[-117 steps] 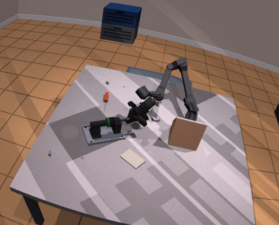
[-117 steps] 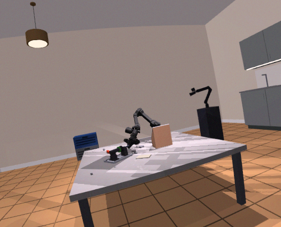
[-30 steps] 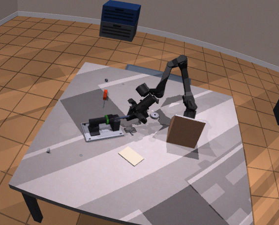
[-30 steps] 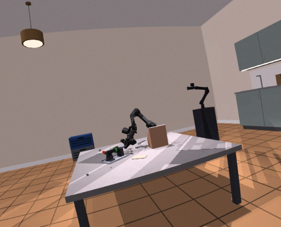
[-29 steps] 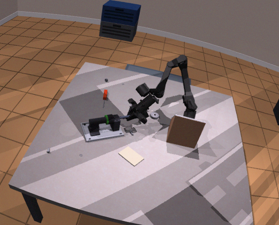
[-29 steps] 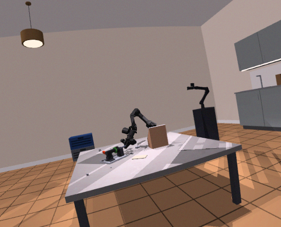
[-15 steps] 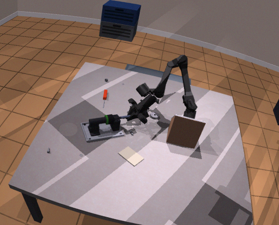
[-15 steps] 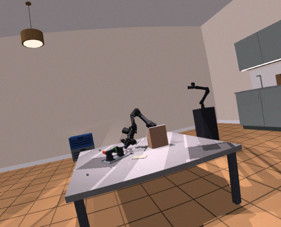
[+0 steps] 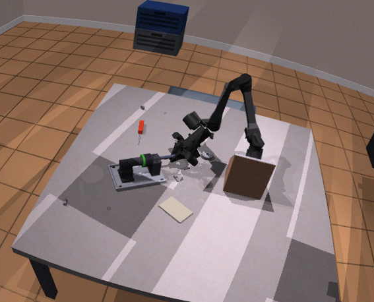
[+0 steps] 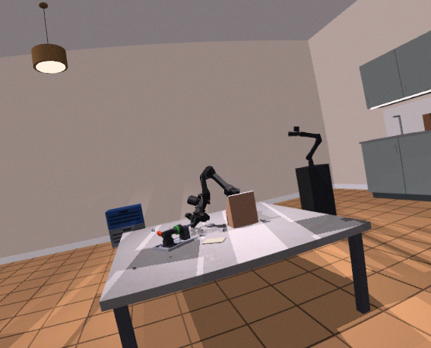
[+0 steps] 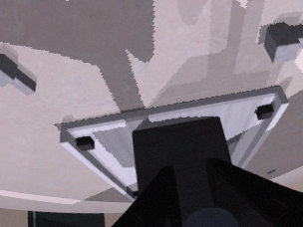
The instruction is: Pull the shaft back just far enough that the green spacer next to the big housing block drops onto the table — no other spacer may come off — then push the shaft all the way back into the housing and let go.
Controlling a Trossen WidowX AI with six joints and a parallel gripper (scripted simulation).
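Right now my gripper tip is 5 cm short of the thin shaft, 4 cm to the right of it and 2 cm below it. The rest, counted from my gripper tip: green spacer (11 cm ahead, 8 cm to the left, 2 cm above); beige card (9 cm behind, 22 cm to the left, 5 cm below); toothed disc (15 cm behind, 16 cm to the right, 5 cm below).
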